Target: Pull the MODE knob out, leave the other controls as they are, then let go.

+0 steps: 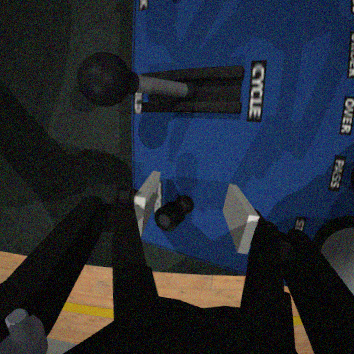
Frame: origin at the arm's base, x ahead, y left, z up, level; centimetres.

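Seen in the pictures: gripper, fingertip midpoint: [191,191].
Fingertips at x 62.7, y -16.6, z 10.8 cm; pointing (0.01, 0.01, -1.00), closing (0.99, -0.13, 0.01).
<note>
A point is followed by its place in that frame.
The MODE knob [173,213] @[x 61.0, y -18.0, z 13.1 cm], a small black knob with a round cap on a short stem, stands out from the blue panel [210,150] @[x 64.3, y -12.5, z 9.7 cm] near its lower left corner. My gripper [191,191] @[x 62.7, y -16.6, z 10.8 cm] is partly open, with one pale fingertip on each side of the knob. The knob is closer to the left fingertip and a gap shows between it and the right fingertip. Whether the left fingertip touches it I cannot tell. The knob's label is hidden behind the left fingertip.
A lever with a black ball [104,79] @[x 56.3, y -7.1, z 16.0 cm] sticks out of its slot beside the CYCLE label [256,91] @[x 67.9, y -6.9, z 11.3 cm], above the knob. A large round grey control [342,255] @[x 73.9, y -18.7, z 18.2 cm] is at the right edge, below the PASS label [336,173] @[x 74.7, y -13.3, z 14.3 cm]. Wooden floor [200,287] shows below the panel.
</note>
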